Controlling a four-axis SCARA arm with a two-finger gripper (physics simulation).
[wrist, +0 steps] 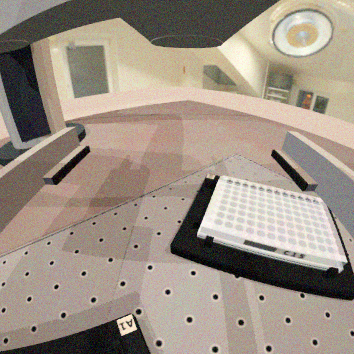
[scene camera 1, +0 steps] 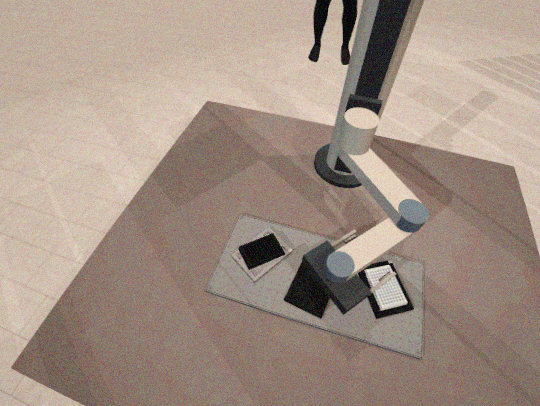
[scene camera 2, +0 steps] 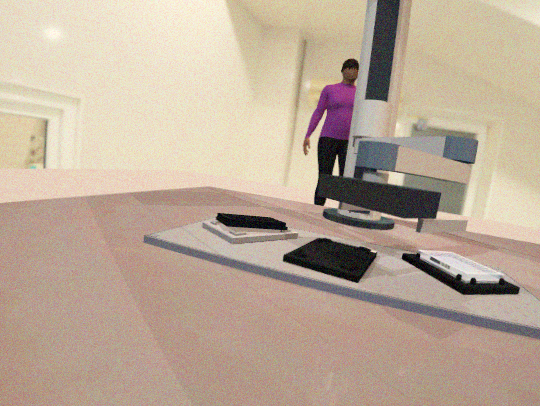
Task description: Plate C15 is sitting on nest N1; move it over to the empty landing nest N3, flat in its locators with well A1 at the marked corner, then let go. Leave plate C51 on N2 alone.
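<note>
Plate C15 [scene camera 1: 394, 298] [scene camera 2: 460, 266] [wrist: 270, 220], white with a grid of wells, sits on the black nest N1 [scene camera 1: 375, 306] [scene camera 2: 487, 289] [wrist: 187, 235] at the right. My gripper [scene camera 1: 364, 261] [wrist: 179, 137] is open and empty. It hangs above the board between N3 and N1, its right finger over plate C15 in scene camera 1. The black landing nest N3 [scene camera 1: 306, 296] [scene camera 2: 330, 257] [wrist: 75, 342] is bare in the middle, partly hidden by the hand in scene camera 1; its A1 label [wrist: 127, 325] shows at a corner. Black plate C51 [scene camera 1: 261, 250] [scene camera 2: 251, 221] lies on pale nest N2 [scene camera 1: 256, 275] [scene camera 2: 255, 239].
The nests stand on a grey perforated board [scene camera 1: 225, 285] [scene camera 2: 200, 254] [wrist: 165, 305] on a brown surface. The arm's column [scene camera 1: 345, 100] [scene camera 2: 360, 120] [wrist: 45, 95] rises behind the board. A person in purple [scene camera 2: 340, 110] stands behind the column.
</note>
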